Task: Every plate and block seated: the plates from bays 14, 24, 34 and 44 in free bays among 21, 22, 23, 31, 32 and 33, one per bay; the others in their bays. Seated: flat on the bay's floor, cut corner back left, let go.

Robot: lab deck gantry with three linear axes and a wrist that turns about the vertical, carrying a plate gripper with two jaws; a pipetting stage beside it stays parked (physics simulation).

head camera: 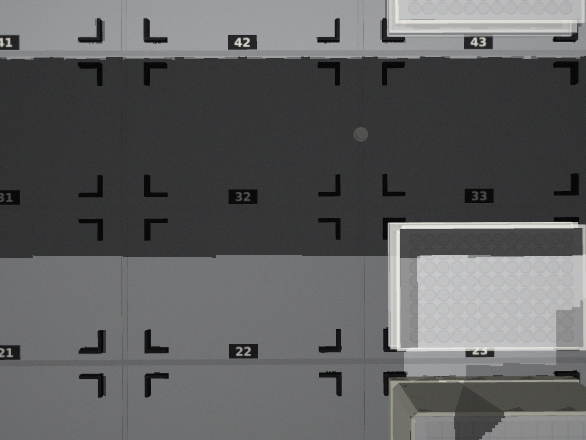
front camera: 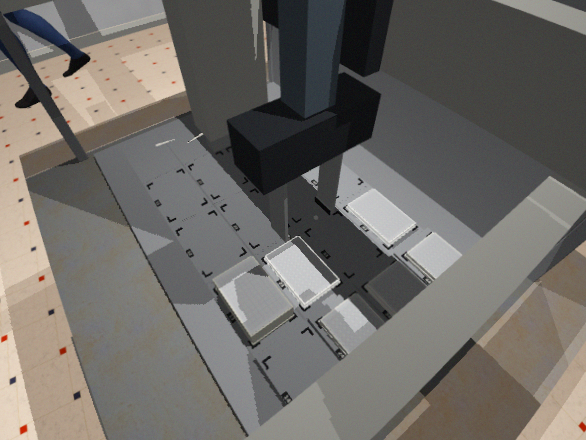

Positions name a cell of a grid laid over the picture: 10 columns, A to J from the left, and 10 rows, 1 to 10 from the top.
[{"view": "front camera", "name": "my gripper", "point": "F5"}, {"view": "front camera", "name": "tall grey block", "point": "E7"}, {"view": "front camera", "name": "white plate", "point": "G5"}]
